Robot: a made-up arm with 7 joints.
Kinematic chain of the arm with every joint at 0, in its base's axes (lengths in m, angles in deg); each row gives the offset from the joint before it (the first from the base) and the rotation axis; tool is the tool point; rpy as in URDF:
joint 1: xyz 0 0 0.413 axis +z
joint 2: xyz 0 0 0 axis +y
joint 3: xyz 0 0 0.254 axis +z
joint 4: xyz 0.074 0 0 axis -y
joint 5: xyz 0.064 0 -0.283 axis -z
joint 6: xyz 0 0 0 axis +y
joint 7: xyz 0.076 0 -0.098 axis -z
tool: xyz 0 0 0 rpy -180 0 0
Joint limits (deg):
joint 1: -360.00..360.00
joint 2: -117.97..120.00
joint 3: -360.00..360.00
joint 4: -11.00..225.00
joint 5: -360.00..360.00
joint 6: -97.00..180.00
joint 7: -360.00..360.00
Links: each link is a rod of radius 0.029 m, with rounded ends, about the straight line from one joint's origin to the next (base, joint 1, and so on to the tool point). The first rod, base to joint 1, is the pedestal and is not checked.
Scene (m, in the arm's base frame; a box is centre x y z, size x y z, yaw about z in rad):
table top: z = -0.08
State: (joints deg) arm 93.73 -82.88 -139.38 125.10 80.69 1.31 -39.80
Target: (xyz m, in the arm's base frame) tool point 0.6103 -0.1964 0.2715
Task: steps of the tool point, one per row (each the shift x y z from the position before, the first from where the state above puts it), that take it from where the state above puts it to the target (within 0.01 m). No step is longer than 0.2 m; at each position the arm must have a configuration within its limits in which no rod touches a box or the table.
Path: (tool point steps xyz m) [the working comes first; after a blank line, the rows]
Joints at the target: 137.74 -82.19 -122.52 128.31 77.39 17.16 -39.80
Straight joint move there: clear.

1: 0.1708 0.0757 0.0280
2: 0.1396 0.1248 0.0328
3: 0.0948 0.1612 0.0368

